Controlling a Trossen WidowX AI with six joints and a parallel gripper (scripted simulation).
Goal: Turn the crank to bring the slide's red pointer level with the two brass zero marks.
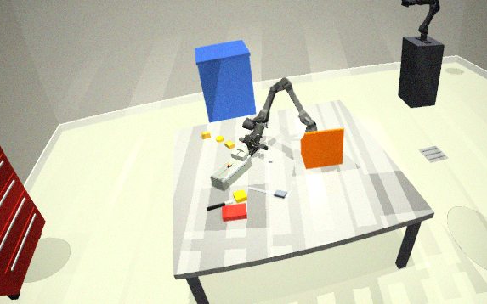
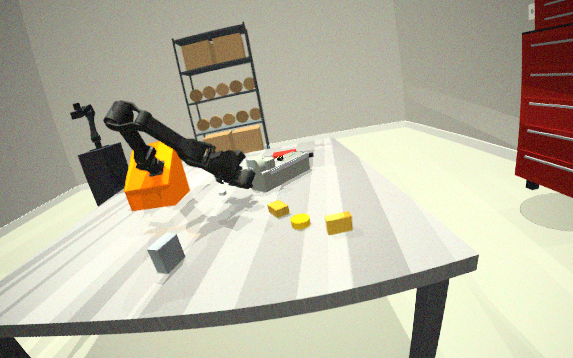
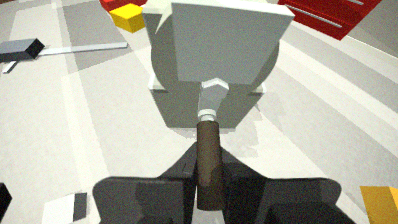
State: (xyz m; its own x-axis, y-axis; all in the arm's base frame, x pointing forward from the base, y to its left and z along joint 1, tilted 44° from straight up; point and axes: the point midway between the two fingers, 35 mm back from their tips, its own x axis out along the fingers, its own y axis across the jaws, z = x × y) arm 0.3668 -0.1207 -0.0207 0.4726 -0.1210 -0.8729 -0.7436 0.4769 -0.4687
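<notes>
Right now my gripper tip is 12 cm short of the red pointer, 14 cm to the right of it and 5 cm below it. From my gripper tip the other things lie so: dark brown crank handle 1 cm behind, 1 cm to the right, 3 cm above; then yellow block 7 cm ahead, 32 cm to the left, 2 cm below; then grey cube 15 cm behind, 40 cm to the right.
</notes>
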